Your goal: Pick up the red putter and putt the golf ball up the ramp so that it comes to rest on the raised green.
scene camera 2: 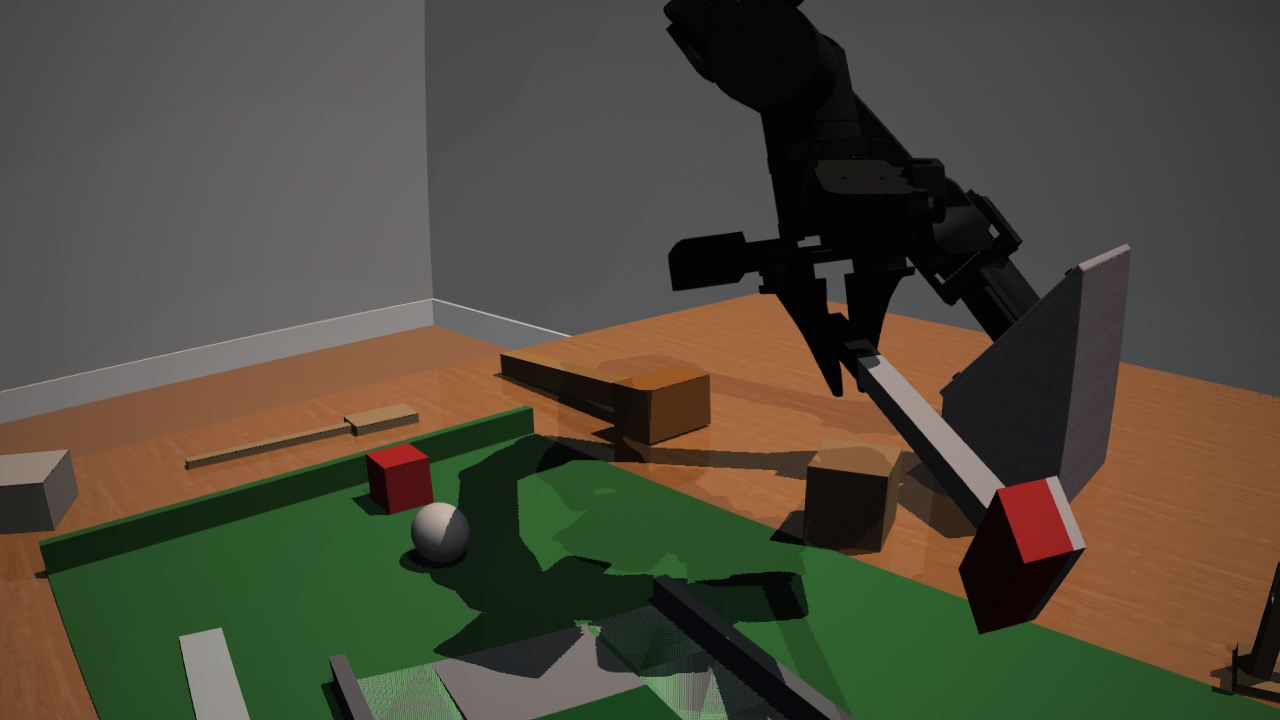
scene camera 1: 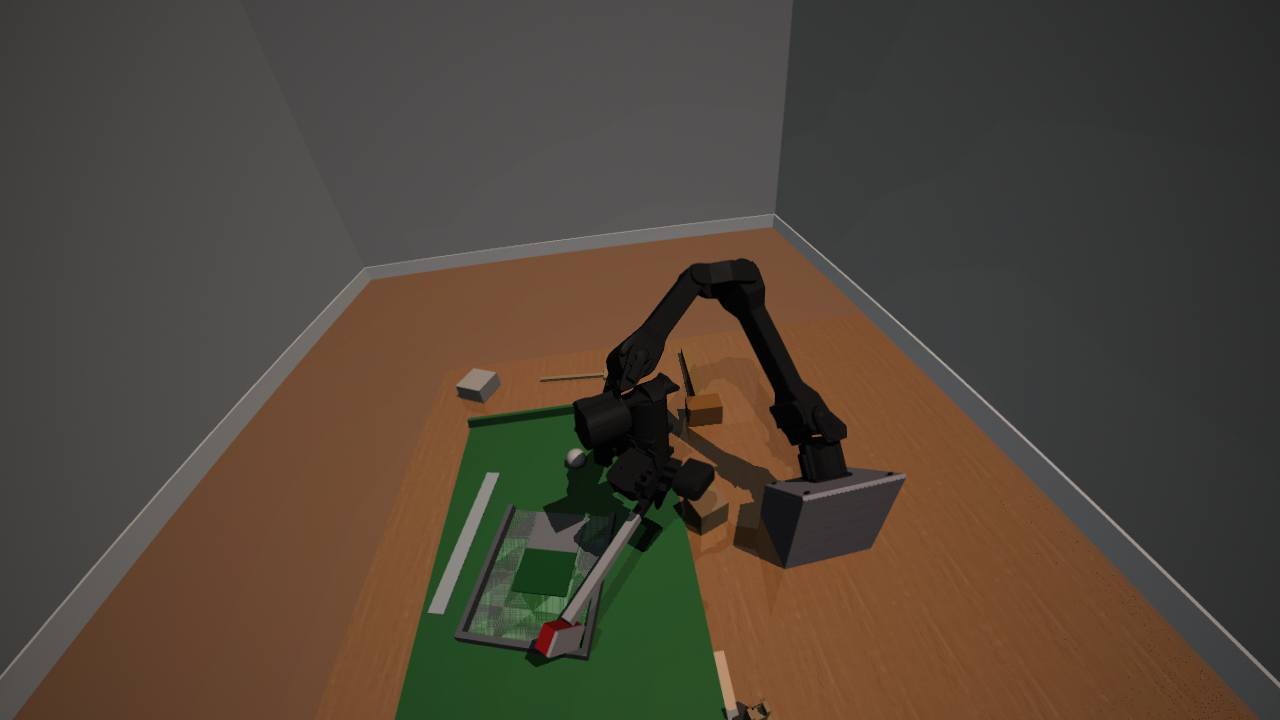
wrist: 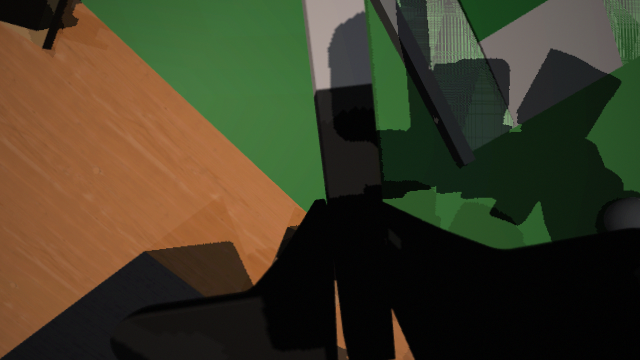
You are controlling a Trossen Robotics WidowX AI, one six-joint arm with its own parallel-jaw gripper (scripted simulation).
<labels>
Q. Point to a green mat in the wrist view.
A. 552,177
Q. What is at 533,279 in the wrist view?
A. My gripper.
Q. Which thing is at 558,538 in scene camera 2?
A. A green mat.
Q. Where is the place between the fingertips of my gripper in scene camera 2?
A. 850,394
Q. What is my gripper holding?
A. A red putter.
</labels>
